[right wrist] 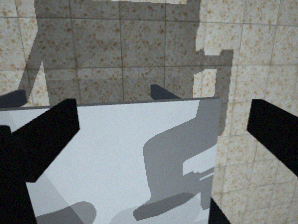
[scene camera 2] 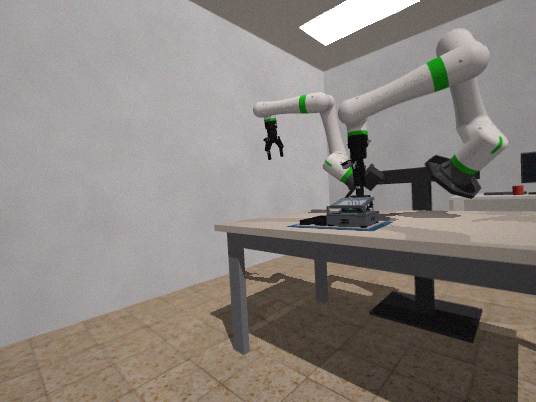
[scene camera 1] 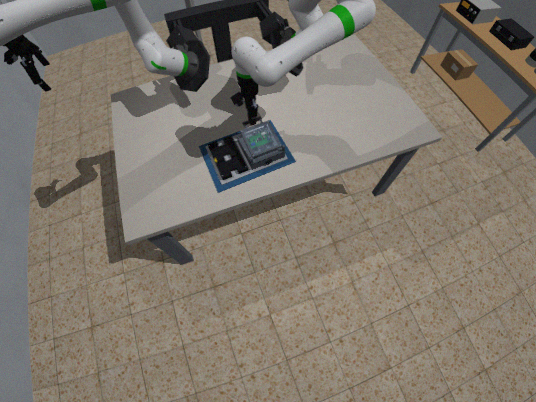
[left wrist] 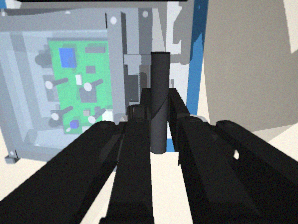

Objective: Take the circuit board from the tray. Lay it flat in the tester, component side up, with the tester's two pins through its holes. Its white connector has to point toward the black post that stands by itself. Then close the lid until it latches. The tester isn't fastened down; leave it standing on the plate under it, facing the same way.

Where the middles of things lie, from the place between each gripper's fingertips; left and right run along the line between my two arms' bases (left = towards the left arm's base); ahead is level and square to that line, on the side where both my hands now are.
Now: left hand 80 mm short of the clear lid [scene camera 1: 261, 138], 40 mm above it and 20 mm to the right of it. Also, from my left hand: black tray [scene camera 1: 237, 160] (150 mm to the right, 120 mm below, 110 mm ahead).
Now: the black tray 32 cm ahead of my right hand [scene camera 1: 47, 77], 72 cm to the left of it and 42 cm below it. The rest, counted from my right hand: clear lid: 29 cm ahead, 89 cm to the left, 33 cm below.
